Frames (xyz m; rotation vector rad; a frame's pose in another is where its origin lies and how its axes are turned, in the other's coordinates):
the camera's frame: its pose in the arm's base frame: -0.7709 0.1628 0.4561 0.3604 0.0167 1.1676
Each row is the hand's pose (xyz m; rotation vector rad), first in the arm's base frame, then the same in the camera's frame.
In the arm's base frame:
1: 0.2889 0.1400 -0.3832 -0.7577 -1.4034 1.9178
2: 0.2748 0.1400 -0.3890 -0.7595 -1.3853 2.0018
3: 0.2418 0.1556 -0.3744 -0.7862 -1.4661 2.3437
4: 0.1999 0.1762 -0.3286 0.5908 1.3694 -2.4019
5: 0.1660 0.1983 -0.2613 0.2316 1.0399 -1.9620
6: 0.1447 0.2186 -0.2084 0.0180 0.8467 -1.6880
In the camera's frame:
1: 0.2574 -1.1964 -0.5748 -1.3587 -0.3657 1.1805
2: 0.2508 -1.1855 -0.5831 -1.3303 -0.3357 1.2551
3: 0.2542 -1.1464 -0.5801 -1.2757 -0.3135 1.6241
4: 0.2639 -1.0888 -0.5507 -1.0957 -0.3609 2.2704
5: 0.2819 -1.0316 -0.5000 -0.7219 -0.4698 2.9083
6: 0.3008 -0.9905 -0.4598 0.3331 0.4947 -2.9058

